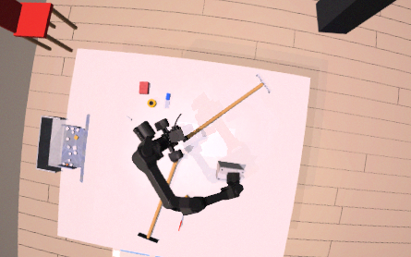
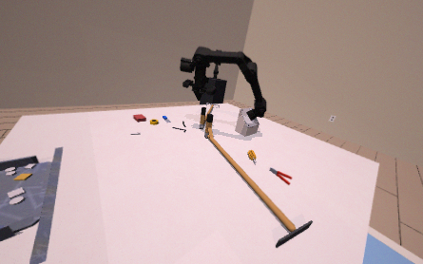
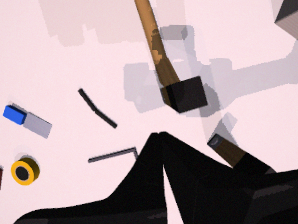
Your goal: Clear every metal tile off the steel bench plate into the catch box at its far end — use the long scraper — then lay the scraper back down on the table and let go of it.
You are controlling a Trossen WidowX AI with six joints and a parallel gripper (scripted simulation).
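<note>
My gripper tip is 19 cm above the hex key, 10 cm short of it and 2 cm to the left of it. Round my gripper tip: red block 29 cm to the right, 24 cm ahead, 18 cm below; yellow ring 19 cm to the right, 19 cm ahead, 18 cm below; blue-white piece 21 cm to the right, 18 cm below, 9 cm ahead.
</note>
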